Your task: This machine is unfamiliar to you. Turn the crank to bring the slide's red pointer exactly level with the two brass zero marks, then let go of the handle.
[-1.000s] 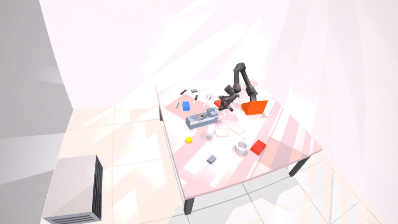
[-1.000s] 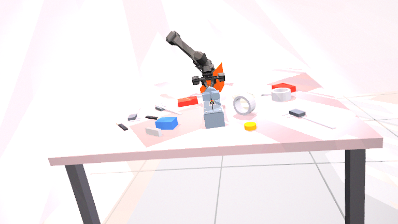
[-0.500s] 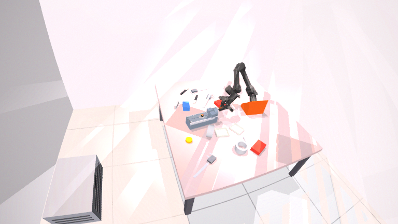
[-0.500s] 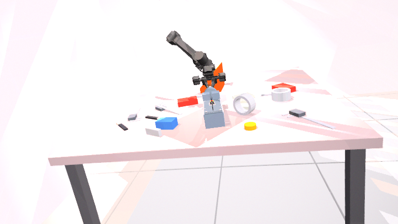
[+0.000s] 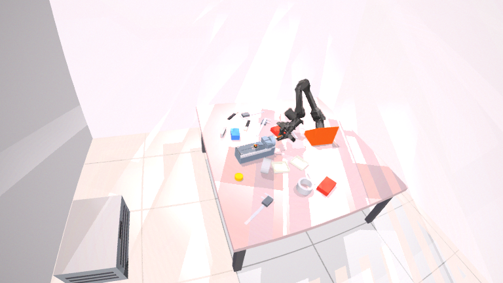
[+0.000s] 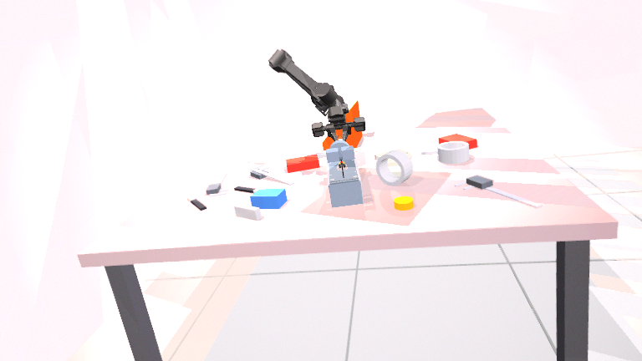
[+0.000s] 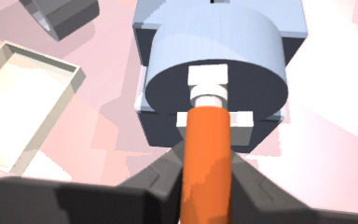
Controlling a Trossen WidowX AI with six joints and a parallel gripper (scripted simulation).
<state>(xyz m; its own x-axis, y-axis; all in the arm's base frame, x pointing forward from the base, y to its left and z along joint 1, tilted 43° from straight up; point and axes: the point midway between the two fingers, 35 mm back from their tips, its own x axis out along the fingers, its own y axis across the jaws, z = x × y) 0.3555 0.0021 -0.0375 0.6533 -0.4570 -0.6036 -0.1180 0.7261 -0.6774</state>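
Right now my gripper tip is 3 cm below the orange handle and 2 cm past it. The rest, counted from my gripper tip: red pointer (16 cm ahead, 2 cm to the left, 1 cm below); then yellow disc (32 cm ahead, 19 cm to the left, 8 cm below); then blue block (24 cm ahead, 21 cm to the right, 7 cm below).
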